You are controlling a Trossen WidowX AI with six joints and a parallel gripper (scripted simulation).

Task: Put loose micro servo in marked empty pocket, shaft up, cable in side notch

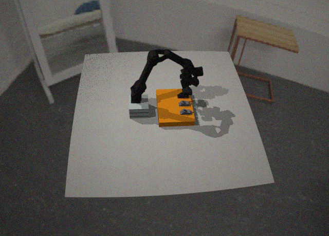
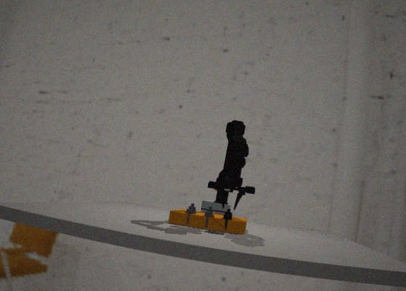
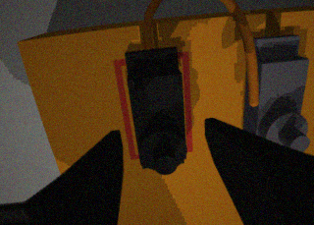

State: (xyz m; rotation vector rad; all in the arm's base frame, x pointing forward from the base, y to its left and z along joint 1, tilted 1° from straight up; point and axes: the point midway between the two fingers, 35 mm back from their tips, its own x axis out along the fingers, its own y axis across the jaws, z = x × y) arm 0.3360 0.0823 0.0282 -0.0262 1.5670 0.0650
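Right now the orange deck is 110 mm behind my gripper tip, 80 mm to the right of it and 60 mm below it.
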